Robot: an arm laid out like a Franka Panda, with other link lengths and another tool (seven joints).
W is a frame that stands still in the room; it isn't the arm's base.
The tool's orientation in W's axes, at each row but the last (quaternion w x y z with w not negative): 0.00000, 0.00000, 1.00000, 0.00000; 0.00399, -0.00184, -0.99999, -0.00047; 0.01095, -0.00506, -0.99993, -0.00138; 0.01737, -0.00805, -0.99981, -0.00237
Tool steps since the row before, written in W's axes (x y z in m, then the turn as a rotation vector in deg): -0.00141, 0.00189, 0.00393, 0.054, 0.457, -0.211; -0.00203, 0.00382, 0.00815, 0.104, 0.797, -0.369; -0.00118, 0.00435, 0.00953, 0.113, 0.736, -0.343; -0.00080, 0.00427, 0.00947, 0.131, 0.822, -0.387
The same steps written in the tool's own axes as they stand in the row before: 0.00141, 0.00189, -0.00393, -0.054, 0.457, 0.211; 0.00211, 0.00382, -0.00813, -0.104, 0.797, 0.369; 0.00143, 0.00436, -0.00949, -0.113, 0.736, 0.343; 0.00120, 0.00430, -0.00941, -0.131, 0.822, 0.386
